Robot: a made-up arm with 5 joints.
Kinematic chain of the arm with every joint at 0, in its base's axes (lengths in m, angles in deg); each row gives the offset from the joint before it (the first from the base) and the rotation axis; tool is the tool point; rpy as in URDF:
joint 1: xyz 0.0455 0 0.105 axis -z
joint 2: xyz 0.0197 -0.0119 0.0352 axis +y
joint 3: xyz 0.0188 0 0.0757 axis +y
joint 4: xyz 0.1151 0 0.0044 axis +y
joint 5: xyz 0.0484 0.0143 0 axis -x
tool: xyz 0 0 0 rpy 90 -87.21 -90
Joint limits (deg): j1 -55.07..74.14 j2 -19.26..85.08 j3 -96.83..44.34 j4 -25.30..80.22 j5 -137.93..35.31
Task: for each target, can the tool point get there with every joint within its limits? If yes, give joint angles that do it. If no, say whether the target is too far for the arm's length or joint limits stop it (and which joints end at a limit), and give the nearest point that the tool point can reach.
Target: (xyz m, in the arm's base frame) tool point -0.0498 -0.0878 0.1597
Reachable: no: joint limits stop it (at a limit: joint 1, joint 2, joint 3, joint 4) | nearest point 0.0767 -0.1011 0.1264 | short by 0.132 m
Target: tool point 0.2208 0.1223 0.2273
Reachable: yes | joints -34.25 9.90 -15.54 5.60 -26.41
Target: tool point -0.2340 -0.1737 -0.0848
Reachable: no: too far | nearest point 0.0730 -0.0879 -0.0356 | short by 0.323 m
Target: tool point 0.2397 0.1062 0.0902
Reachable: yes | joints -28.05 62.96 -50.30 62.45 -6.50
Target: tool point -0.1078 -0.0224 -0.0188
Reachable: no: joint limits stop it (at a limit: joint 2, joint 3) | nearest point 0.0263 -0.0028 0.0222 | short by 0.142 m
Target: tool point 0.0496 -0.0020 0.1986
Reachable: no: joint limits stop it (at a limit: joint 2, joint 3, joint 4) | nearest point 0.1406 -0.0464 0.1264 | short by 0.124 m
